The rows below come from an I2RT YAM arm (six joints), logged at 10 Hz.
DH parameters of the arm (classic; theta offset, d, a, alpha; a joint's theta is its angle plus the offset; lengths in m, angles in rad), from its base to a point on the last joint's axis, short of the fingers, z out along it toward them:
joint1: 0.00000 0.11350 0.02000 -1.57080
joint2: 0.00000 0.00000 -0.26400 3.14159
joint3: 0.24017 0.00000 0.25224 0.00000
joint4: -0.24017 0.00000 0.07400 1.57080
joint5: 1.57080 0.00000 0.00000 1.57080
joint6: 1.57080 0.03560 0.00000 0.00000
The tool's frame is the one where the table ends.
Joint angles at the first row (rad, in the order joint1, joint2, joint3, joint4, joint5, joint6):
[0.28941 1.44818 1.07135 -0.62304 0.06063 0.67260]
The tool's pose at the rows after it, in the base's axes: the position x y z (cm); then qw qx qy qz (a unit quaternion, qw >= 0):
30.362 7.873 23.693 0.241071 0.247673 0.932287 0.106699
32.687 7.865 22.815 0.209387 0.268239 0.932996 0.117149
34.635 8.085 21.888 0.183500 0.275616 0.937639 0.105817
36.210 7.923 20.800 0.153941 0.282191 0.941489 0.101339
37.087 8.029 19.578 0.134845 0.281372 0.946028 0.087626
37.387 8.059 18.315 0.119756 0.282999 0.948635 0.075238
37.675 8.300 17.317 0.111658 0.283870 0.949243 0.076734
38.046 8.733 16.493 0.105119 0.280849 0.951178 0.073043
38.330 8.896 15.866 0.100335 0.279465 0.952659 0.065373
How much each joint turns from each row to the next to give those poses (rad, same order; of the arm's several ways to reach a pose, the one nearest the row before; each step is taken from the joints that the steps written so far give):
[-0.02979 0.08523 0.03877 0.00679 -0.00852 0.09217]
[-0.02319 0.10663 0.08318 -0.02323 -0.04919 0.03084]
[-0.00745 0.09876 0.08496 -0.04391 -0.00632 0.00590]
[-0.01629 0.08398 0.06834 -0.04154 -0.02494 -0.00111]
[-0.00176 0.06005 0.03535 -0.02283 0.00416 -0.00736]
[-0.00020 0.03755 0.00401 -0.00529 0.00730 -0.00007]
[0.00371 0.02796 -0.00110 0.01631 -0.00915 0.00617]
[0.00895 0.03177 0.01250 0.00425 0.00149 0.00161]
[0.00325 0.02482 0.01152 -0.00267 0.00898 -0.00155]

